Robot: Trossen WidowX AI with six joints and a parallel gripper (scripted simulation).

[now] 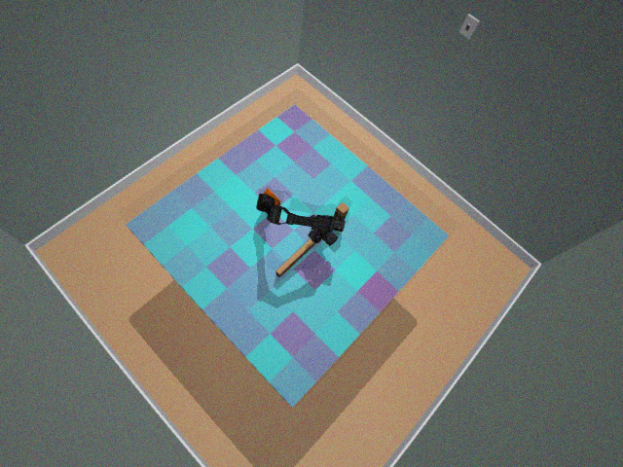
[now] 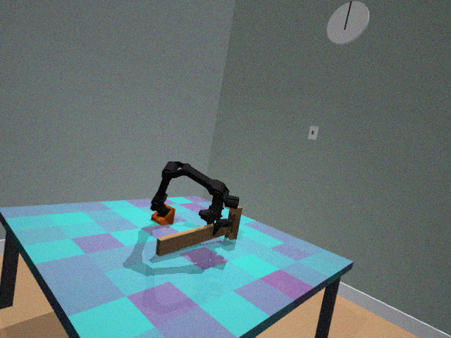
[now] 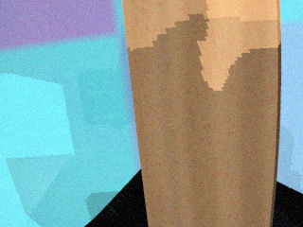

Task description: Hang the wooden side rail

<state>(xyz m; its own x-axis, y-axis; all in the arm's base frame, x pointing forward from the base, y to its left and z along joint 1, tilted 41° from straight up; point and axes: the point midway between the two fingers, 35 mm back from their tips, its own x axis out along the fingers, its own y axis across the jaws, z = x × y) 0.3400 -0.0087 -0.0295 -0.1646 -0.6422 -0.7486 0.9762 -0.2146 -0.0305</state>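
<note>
My gripper tip is 160 mm to the right of the headboard post, 40 mm below it and 20 mm short of it.
</note>
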